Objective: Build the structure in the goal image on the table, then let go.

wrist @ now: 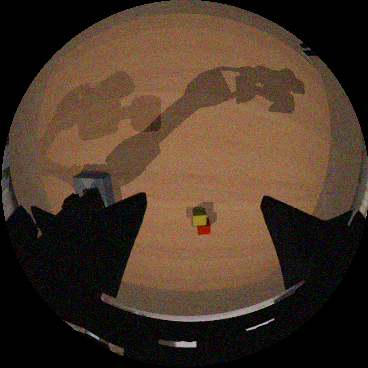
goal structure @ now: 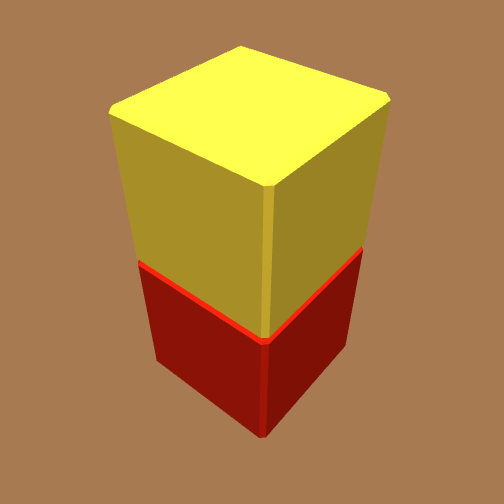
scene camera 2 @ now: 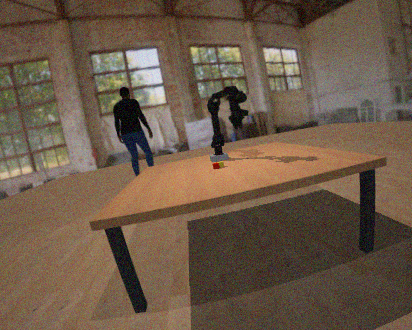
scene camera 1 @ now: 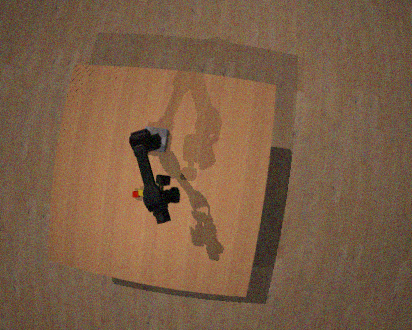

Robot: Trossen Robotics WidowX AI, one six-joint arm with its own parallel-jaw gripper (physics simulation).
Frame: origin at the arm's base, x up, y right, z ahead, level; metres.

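Seen in the pictures: gripper, between the fingertips: [wrist: 207, 200] [scene camera 2: 238, 129]; arm's base, origin of its link: [wrist: 93, 199] [scene camera 2: 219, 154] [scene camera 1: 154, 142].
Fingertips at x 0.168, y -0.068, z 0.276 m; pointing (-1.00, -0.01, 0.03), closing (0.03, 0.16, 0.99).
Offsets run from my fingertips to a thing's top centre. Level surfaces: height alone.
A red block {dx -0.178, dy +0.196, dz +0.005 m} [scene camera 1: 135, 194] [scene camera 2: 216, 165] [wrist: 203, 230] and a yellow block {dx -0.178, dy +0.161, dz -0.004 m} [scene camera 1: 140, 193] [scene camera 2: 221, 164] [wrist: 199, 220] lie side by side on the table {dx -0.211 m} [scene camera 1: 100, 230] [scene camera 2: 165, 195] [wrist: 235, 155], close together and a little offset in the wrist view. I cannot tell whether they touch. The arm partly covers the yellow block in scene camera 1. My gripper [scene camera 2: 238, 124] [wrist: 207, 200] is open and empty, high above the table. In the wrist view both blocks show between and below the wide-spread fingertips.
The arm's grey base [scene camera 1: 163, 140] [scene camera 2: 219, 157] [wrist: 100, 184] stands on the table, behind the blocks in scene camera 2. Shadows of the arm fall across the table. A person [scene camera 2: 129, 117] in a black top and blue trousers stands beyond the table.
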